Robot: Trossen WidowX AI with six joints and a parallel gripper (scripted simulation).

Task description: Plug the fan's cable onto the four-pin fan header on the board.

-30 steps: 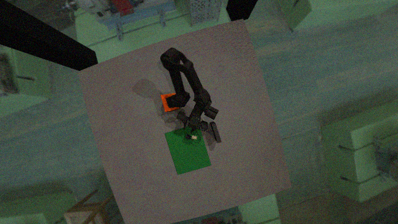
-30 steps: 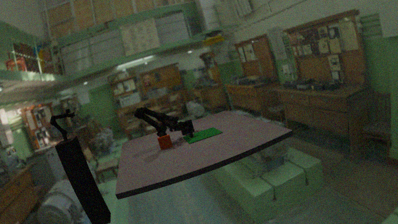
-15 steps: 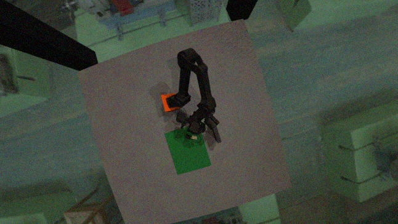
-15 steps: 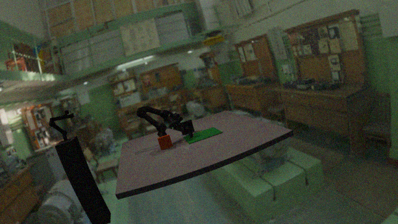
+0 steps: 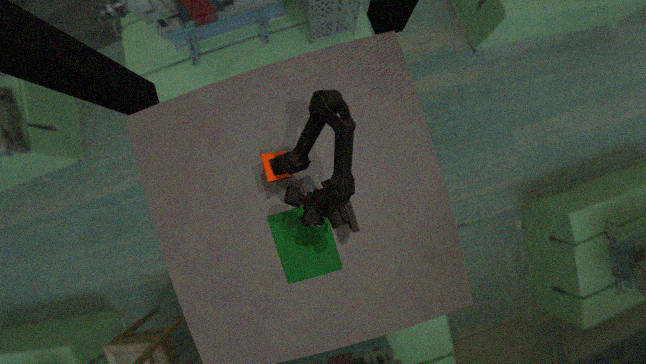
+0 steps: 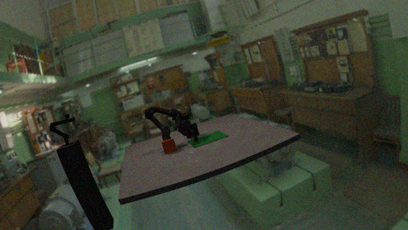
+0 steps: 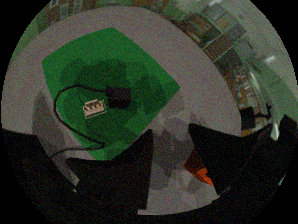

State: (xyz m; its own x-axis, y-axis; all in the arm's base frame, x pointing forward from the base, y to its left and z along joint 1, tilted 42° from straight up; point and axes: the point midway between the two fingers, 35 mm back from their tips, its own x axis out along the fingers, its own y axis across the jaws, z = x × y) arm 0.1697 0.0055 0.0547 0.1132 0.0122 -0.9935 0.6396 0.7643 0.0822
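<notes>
The dark fan plug is 70 mm ahead of my gripper tip and 50 mm below it. From my gripper tip the other things lie so: green board: 160 mm ahead, 80 mm below, 40 mm to the right; then dark fan: 170 mm to the left, 100 mm ahead, 10 mm below.
</notes>
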